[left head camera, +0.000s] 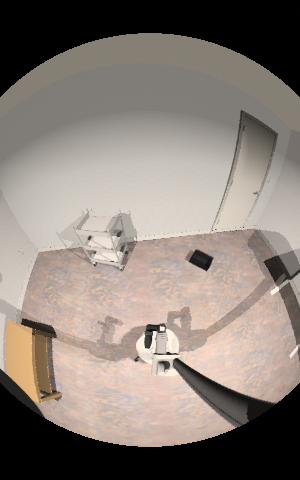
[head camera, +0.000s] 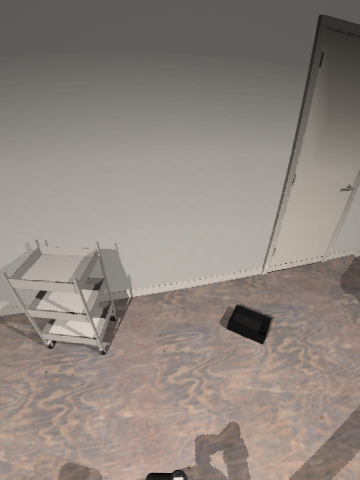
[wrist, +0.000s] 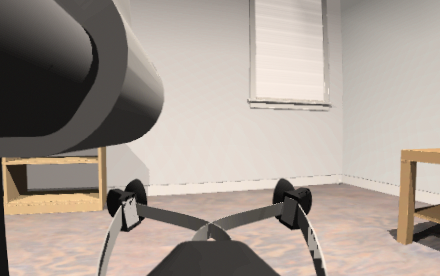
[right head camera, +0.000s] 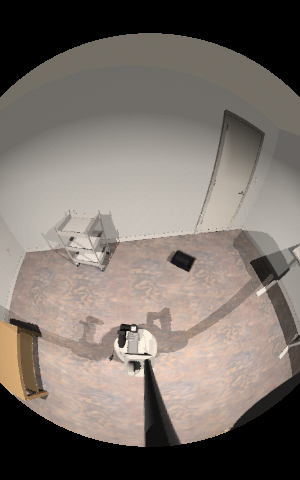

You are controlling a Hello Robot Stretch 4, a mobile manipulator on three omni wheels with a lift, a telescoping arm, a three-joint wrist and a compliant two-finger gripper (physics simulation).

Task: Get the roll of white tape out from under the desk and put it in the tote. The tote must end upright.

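Frame: origin at the robot's base, x left, y ahead, z down, level; millimetres.
Seen in the pictures: gripper, fingertip midpoint: (left head camera: 144,363) (wrist: 210,196) (right head camera: 118,362).
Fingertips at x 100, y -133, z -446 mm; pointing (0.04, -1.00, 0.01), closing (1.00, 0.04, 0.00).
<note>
Offsets run from my fingertips to a thing's top centre. "spot": to the spot under its first point.
A black open box @(dx -695, dy +1270, dz +374 mm) (head camera: 250,324) (left head camera: 201,260) (right head camera: 182,260), apparently the tote, rests on the floor near the door; I cannot tell for certain whether it is upright. The roll of white tape does not show clearly in any view. Furniture with white legs, possibly the desk, is partly visible at the right edge in the left head view (left head camera: 275,290) and the right head view (right head camera: 262,290). My gripper (wrist: 210,196) is open, its two fingertips wide apart with no object between them, and it faces a far wall with a window. The box does not show in the wrist view.
A white three-shelf cart @(spot: dx +662, dy +1277, dz -188 mm) (head camera: 55,267) (left head camera: 95,223) (right head camera: 77,223) stands by the wall. A door (head camera: 315,150) (left head camera: 252,175) (right head camera: 237,175) is at the right. A wooden piece of furniture (left head camera: 19,360) (right head camera: 9,360) is at lower left. Wooden furniture @(spot: dx +960, dy -870, dz +259 mm) (wrist: 407,200) also shows right in the wrist view.
</note>
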